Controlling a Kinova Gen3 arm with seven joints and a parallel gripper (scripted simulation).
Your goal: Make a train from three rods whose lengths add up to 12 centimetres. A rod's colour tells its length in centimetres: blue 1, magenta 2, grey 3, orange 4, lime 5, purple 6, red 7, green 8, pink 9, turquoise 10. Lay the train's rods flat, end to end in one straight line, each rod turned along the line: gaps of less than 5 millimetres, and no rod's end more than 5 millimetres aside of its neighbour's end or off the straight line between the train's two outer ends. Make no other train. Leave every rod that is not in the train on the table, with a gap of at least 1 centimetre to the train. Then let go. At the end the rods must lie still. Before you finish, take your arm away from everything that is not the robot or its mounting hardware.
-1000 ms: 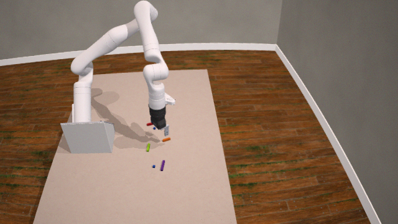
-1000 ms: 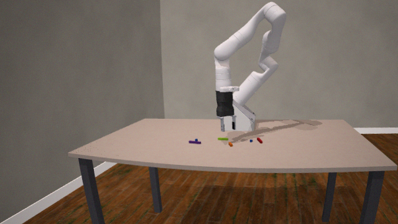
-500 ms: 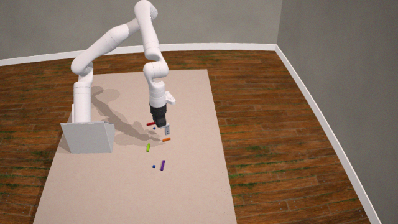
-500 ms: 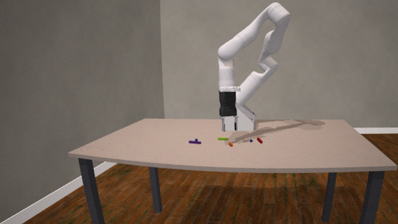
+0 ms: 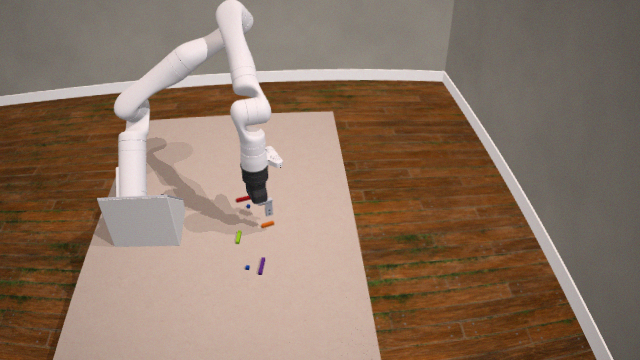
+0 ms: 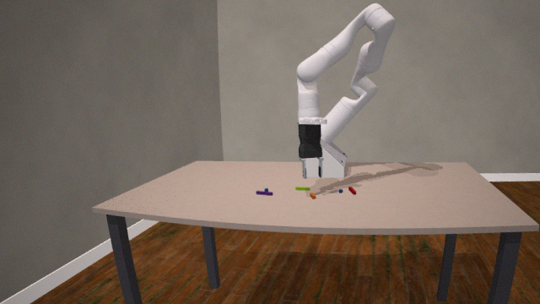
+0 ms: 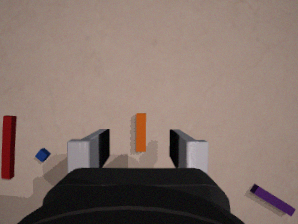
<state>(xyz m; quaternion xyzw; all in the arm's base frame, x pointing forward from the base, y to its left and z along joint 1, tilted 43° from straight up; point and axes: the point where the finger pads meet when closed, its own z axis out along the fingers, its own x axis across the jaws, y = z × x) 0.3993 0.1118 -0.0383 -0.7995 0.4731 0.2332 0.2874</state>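
Right now the orange rod is 80 mm below my hand. Also, from my hand: purple rod: 170 mm to the right, 80 mm below; lime rod: 80 mm behind, 60 mm to the right, 80 mm below; red rod: 80 mm behind, 120 mm to the left, 80 mm below.
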